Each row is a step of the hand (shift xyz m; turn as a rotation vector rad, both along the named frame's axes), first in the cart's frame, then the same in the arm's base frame.
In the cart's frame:
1: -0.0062 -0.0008 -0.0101 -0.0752 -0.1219 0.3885
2: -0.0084 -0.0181 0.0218 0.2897 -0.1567 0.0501
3: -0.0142 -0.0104 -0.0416 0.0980 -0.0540 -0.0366
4: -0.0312 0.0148 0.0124 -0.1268 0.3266 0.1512
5: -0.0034 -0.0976 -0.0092 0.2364 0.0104 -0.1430
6: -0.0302 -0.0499 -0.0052 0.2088 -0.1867 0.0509
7: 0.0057 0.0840 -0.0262 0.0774 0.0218 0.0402
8: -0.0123 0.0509 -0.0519 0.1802 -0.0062 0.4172
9: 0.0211 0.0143 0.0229 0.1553 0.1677 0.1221
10: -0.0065 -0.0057 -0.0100 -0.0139 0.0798 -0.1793
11: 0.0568 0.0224 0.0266 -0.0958 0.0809 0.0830
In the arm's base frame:
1: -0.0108 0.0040 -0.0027 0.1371 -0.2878 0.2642
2: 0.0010 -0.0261 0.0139 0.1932 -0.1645 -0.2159
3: -0.0386 0.0102 -0.0212 0.0331 -0.0316 -0.1084
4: -0.0109 0.0076 0.0342 0.1011 0.2200 0.2949
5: -0.0392 -0.0821 -0.0366 0.0923 0.0737 -0.2500
6: -0.0413 -0.0415 0.0002 0.1245 -0.1907 -0.1708
7: 0.0155 0.0865 0.0073 0.0879 0.0000 -0.0186
8: -0.0237 0.0693 -0.0085 0.3793 -0.2009 0.1493
9: 0.0338 0.0018 0.0056 0.2408 0.0904 0.0315
10: -0.0126 -0.0003 -0.0041 -0.0915 0.1541 -0.0811
11: 0.0649 0.0070 -0.0134 0.0047 0.0339 0.1464

